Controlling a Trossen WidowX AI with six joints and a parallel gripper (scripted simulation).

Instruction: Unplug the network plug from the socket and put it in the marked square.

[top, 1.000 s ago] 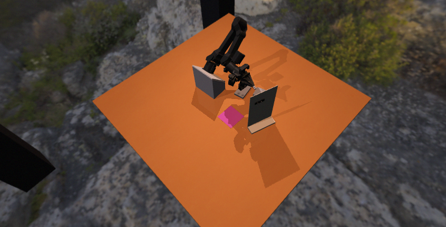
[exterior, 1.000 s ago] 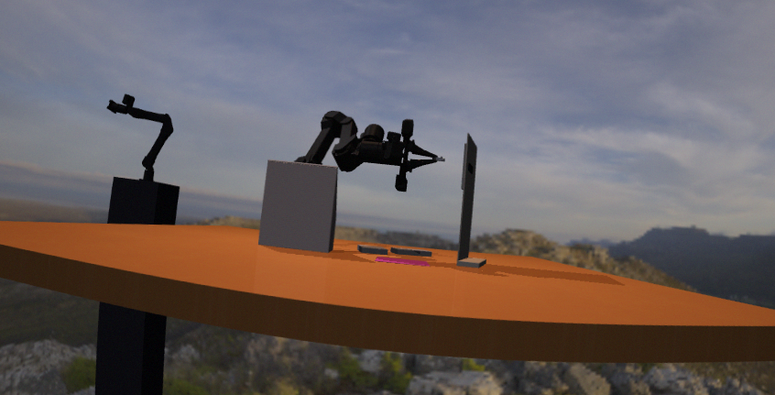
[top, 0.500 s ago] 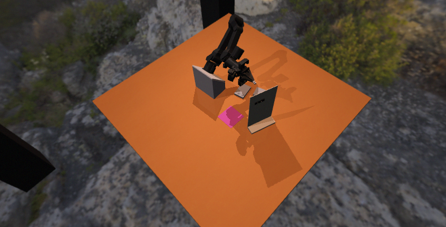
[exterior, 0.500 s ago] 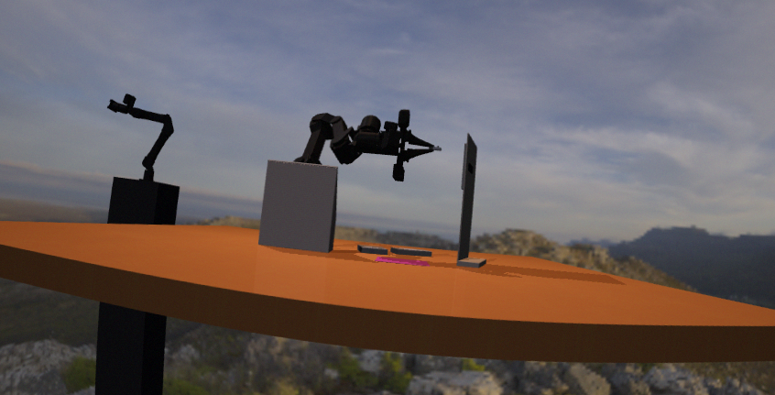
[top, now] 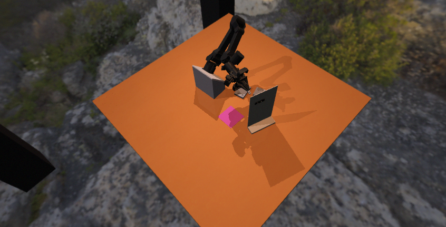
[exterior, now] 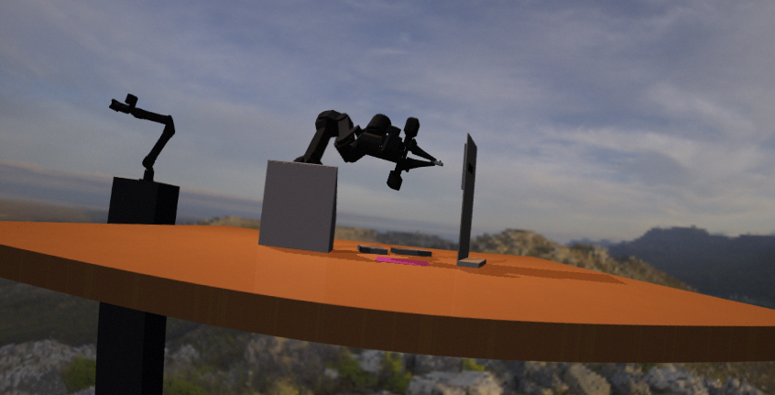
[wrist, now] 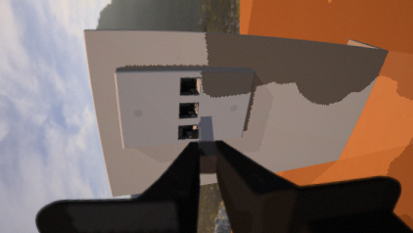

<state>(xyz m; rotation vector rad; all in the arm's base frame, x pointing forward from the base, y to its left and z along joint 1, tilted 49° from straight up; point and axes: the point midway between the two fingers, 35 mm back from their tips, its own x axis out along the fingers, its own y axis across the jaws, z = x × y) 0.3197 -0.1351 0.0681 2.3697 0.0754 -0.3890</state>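
My gripper tip is 70 mm past the magenta marked square, 70 mm to the left of it and 250 mm above it. Round my gripper tip: grey network plug (right at my gripper tip); pale socket panel (100 mm ahead, 10 mm to the right, 100 mm below).
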